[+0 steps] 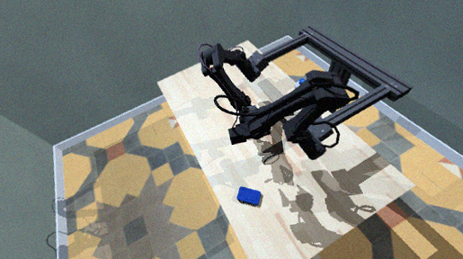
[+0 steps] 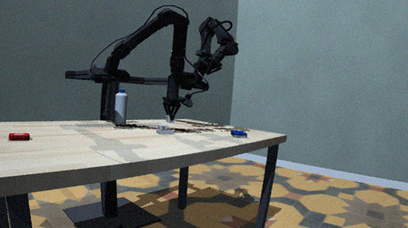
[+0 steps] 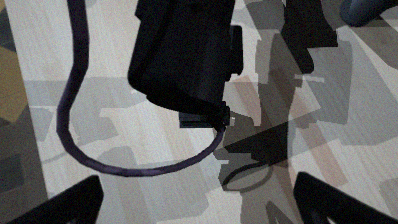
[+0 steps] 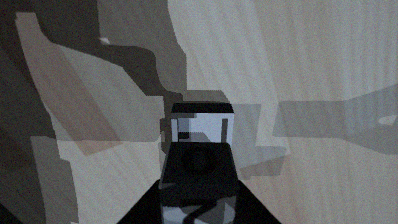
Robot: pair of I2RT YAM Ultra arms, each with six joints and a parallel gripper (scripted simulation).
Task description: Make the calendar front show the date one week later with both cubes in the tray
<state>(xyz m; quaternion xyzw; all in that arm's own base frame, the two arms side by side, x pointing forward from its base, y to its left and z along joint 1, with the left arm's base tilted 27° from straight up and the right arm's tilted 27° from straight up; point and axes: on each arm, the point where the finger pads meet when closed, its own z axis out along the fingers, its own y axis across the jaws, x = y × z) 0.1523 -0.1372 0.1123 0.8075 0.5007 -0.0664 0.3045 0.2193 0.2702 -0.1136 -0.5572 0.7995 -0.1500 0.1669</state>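
Now: the calendar tray 10 mm behind my right hand, 20 mm to the right of it and 70 mm below it. Also, from my right hand: white bottle (390 mm behind, 70 mm to the right, 10 mm above); then red object (20 mm ahead, 720 mm to the right, 70 mm below); then blue block (180 mm ahead, 320 mm to the left, 70 mm below).
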